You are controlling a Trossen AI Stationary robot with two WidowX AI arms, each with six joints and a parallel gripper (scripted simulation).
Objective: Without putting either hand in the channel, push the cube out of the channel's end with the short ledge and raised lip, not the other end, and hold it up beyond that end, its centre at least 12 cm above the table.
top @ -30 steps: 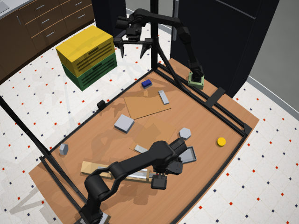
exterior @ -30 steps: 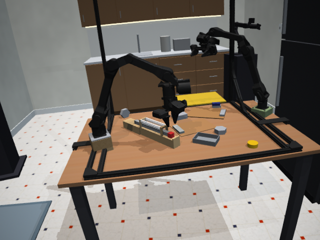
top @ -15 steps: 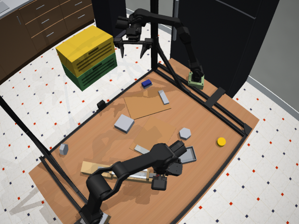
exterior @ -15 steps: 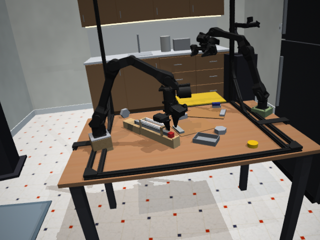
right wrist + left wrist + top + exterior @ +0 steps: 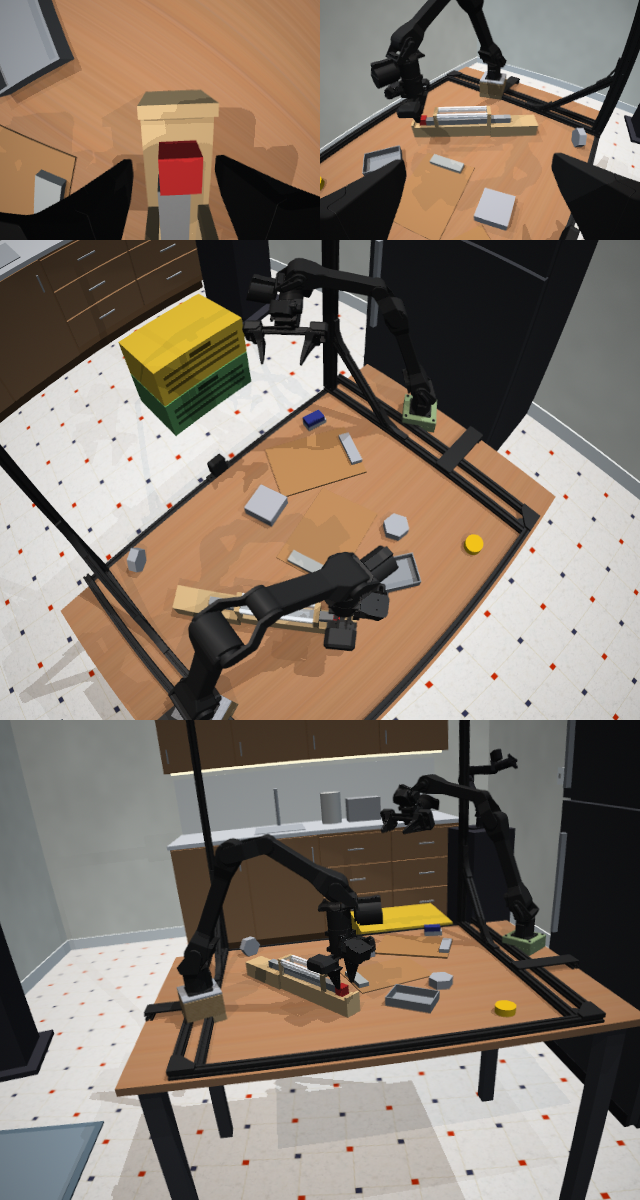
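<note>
Right now my right hand is 5 cm above the red cube, 1 cm to the left of it and 1 cm past it. From my right hand the other things lie so: yellow disc 35 cm to the left, 18 cm ahead, 9 cm below; grey tray 17 cm to the left, 10 cm below, 4 cm ahead; grey block 33 cm behind, 16 cm to the left, 9 cm below.
</note>
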